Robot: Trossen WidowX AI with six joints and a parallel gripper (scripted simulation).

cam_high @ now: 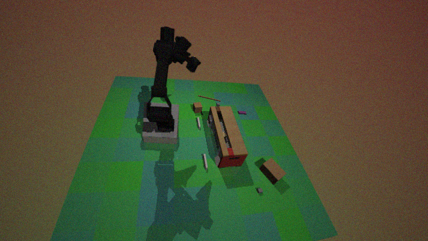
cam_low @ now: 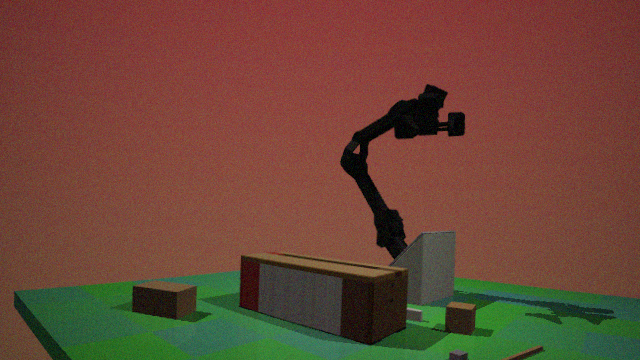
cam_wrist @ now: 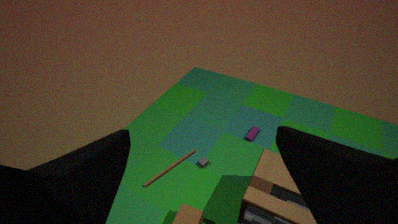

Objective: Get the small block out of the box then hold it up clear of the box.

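My gripper tip is now 39 cm above the box, 20 cm to the left of it and 15 cm short of it. From my gripper tip the other things lie so: brown cube (43 cm below, 9 cm to the left, 8 cm ahead); then pink piece (45 cm below, 42 cm ahead, 4 cm to the left).
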